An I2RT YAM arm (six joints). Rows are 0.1 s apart.
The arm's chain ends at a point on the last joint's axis. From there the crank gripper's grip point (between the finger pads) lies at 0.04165 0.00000 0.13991 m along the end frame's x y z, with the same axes.
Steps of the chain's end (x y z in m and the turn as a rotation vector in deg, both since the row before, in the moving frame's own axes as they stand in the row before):
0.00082, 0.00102, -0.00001, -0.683, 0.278, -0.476
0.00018, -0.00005, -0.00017, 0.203, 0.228, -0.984
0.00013, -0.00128, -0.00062, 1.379, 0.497, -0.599
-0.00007, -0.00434, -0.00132, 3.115, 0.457, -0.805
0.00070, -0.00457, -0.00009, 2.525, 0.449, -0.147
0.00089, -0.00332, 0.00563, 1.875, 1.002, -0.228
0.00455, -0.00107, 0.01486, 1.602, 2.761, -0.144
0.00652, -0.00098, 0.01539, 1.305, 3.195, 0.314
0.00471, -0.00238, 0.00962, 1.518, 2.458, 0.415
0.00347, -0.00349, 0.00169, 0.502, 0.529, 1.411
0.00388, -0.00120, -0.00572, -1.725, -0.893, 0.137
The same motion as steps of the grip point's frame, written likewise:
0.00150, 0.00234, -0.00022, -0.683, 0.278, -0.476
0.00073, -0.00127, -0.00034, 0.203, 0.228, -0.984
0.00132, -0.00508, -0.00103, 1.379, 0.497, -0.599
0.00099, -0.01253, -0.00188, 3.115, 0.457, -0.805
0.00179, -0.01083, -0.00056, 2.525, 0.449, -0.147
0.00332, -0.00806, 0.00480, 1.875, 1.002, -0.228
0.01124, -0.00506, 0.01264, 1.602, 2.761, -0.144
0.01426, -0.00389, 0.01282, 1.305, 3.195, 0.314
0.01068, -0.00574, 0.00766, 1.518, 2.458, 0.415
0.00476, -0.00367, 0.00130, 0.502, 0.529, 1.411
0.00169, 0.00312, -0.00515, -1.725, -0.893, 0.137

